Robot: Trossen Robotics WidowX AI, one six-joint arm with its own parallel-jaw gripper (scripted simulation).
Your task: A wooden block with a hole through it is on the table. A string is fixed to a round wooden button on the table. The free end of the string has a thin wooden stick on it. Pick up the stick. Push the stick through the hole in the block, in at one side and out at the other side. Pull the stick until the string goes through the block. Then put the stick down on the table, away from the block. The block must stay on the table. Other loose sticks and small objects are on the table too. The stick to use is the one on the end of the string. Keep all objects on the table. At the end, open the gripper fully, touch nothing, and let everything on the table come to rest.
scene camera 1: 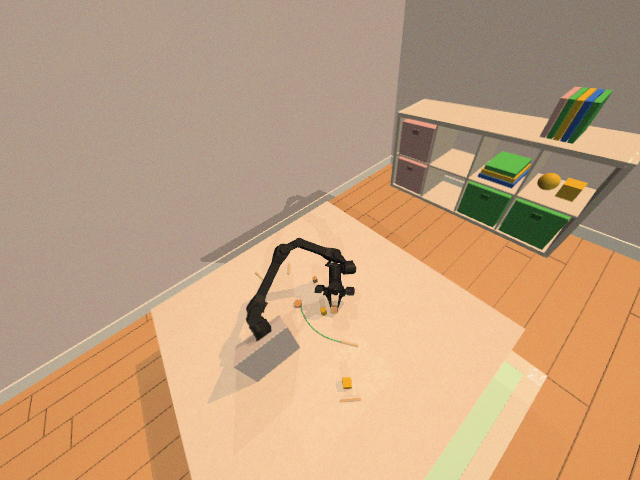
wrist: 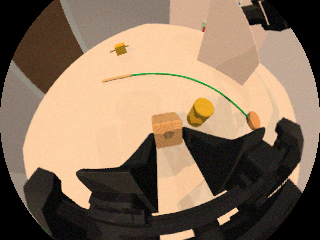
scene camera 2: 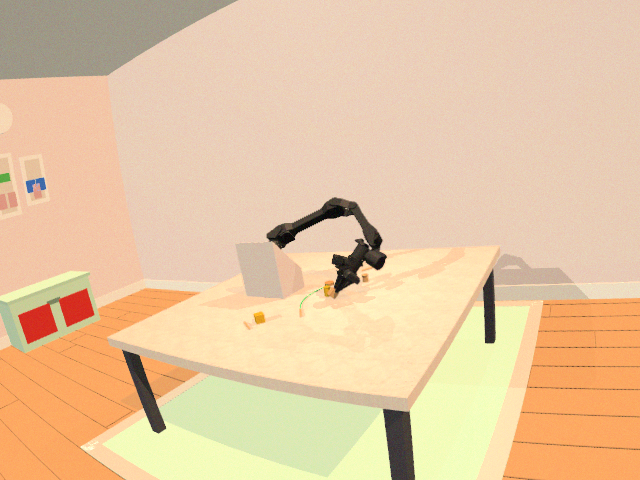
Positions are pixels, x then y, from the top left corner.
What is my gripper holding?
A wooden block.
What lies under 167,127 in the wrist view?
A wooden block.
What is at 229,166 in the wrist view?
My gripper.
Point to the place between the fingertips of my gripper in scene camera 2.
334,291
